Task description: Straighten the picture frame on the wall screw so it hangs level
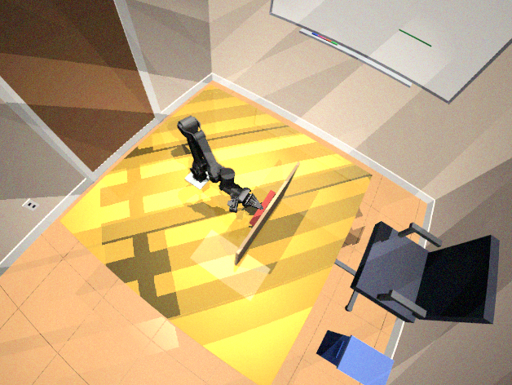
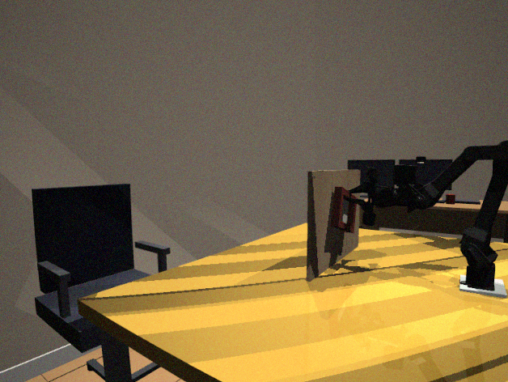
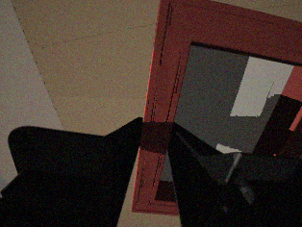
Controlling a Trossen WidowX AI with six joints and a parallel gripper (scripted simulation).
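My gripper tip is now 5 cm above the red picture frame and 2 cm to the right of it. Also, from my gripper tip: wooden wall panel (7 cm below, 2 cm ahead, 1 cm to the left).
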